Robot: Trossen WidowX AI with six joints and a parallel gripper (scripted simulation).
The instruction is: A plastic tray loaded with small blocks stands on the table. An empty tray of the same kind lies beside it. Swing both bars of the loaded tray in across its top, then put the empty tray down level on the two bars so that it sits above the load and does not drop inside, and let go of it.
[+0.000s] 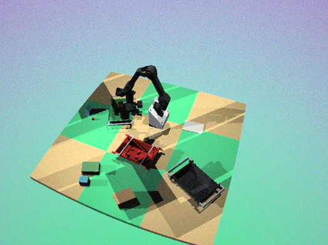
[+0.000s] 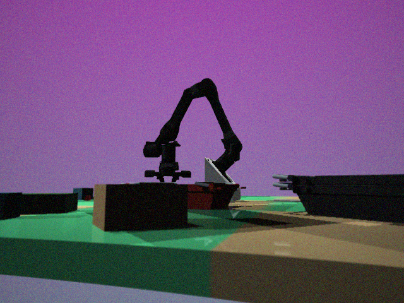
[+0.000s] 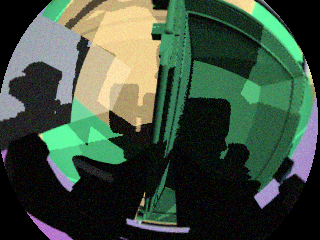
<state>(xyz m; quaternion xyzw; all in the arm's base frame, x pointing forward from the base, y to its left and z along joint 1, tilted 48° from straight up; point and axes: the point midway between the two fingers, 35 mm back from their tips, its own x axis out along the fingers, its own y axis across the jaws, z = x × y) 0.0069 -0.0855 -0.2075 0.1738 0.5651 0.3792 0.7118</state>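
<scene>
My gripper tip is now 3 cm short of the green tray, 7 cm to the left of it and 3 cm below it. The rest, counted from my gripper tip: tiny red cube (14 cm ahead, 27 cm to the right, 1 cm below); flat green block (58 cm ahead, 8 cm to the right); white flat plate (50 cm to the left, 1 cm below).
</scene>
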